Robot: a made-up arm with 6 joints.
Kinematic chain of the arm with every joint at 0, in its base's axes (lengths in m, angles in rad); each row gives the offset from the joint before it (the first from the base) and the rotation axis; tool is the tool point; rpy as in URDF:
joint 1: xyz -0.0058 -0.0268 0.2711 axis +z
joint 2: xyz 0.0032 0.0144 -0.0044 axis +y
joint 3: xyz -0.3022 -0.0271 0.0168 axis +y
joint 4: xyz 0.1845 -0.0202 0.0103 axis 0.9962 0 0.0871
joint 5: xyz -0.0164 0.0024 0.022 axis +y
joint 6: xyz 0.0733 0.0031 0.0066 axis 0.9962 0 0.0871
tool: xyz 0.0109 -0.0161 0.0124 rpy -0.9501 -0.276 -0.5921
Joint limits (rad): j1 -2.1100..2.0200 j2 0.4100..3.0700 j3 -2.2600..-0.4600 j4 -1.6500..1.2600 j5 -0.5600..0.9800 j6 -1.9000..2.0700
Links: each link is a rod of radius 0.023 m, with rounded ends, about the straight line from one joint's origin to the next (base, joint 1, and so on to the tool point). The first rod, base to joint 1, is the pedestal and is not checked.
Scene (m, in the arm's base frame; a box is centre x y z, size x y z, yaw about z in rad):
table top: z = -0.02
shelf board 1: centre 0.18 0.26 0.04 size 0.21 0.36 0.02 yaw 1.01
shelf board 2: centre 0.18 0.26 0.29 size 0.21 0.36 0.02 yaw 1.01
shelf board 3: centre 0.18 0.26 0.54 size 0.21 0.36 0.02 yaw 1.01
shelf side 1: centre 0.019 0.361 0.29 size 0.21 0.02 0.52 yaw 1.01
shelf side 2: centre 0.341 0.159 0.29 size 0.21 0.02 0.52 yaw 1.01
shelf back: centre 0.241 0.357 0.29 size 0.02 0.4 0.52 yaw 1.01
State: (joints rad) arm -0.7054 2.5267 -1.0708 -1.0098 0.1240 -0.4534
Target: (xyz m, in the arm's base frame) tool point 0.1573 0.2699 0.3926
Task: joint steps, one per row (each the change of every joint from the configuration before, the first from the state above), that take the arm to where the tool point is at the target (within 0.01 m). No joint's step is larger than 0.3 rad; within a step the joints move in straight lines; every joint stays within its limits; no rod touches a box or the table.
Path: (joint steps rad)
1: 0.2756 -0.1866 0.0980 -0.0487 -0.0669 -0.0186
2: 0.2756 -0.1865 0.0981 -0.0486 -0.0668 -0.0186
3: 0.2757 -0.1866 0.0980 -0.0487 -0.0669 -0.0186
4: 0.2756 -0.1866 0.0980 -0.0486 -0.0669 -0.0186
5: 0.2756 -0.1865 0.0980 -0.0487 -0.0668 -0.0187
6: 0.2756 -0.1866 0.0981 -0.0486 -0.0669 -0.0186
7: 0.0146 0.1885 -0.2264 0.0525 -0.0064 0.0129
8: 0.0145 0.1886 -0.2263 0.0526 -0.0065 0.0128
9: 0.0146 0.1885 -0.2264 0.0526 -0.0064 0.0128

